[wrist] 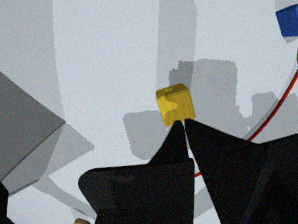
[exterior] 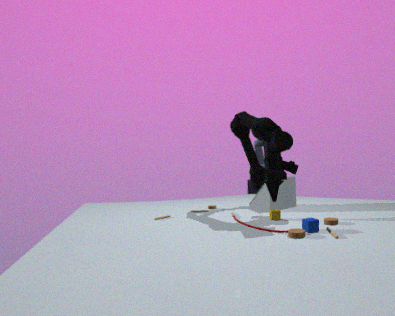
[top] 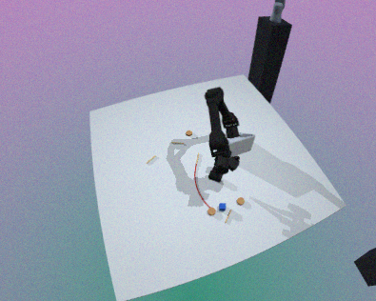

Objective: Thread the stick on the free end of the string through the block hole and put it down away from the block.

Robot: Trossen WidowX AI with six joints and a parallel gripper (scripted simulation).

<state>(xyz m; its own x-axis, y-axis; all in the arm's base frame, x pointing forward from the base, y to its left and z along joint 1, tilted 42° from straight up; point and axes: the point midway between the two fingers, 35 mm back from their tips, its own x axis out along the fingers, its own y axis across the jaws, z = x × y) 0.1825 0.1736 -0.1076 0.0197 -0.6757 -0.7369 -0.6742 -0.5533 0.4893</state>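
Now: gripper tip 4 cm above the yellow block. Also, from my gripper tip: blue cube: 17 cm to the left, 5 cm ahead, 4 cm below.
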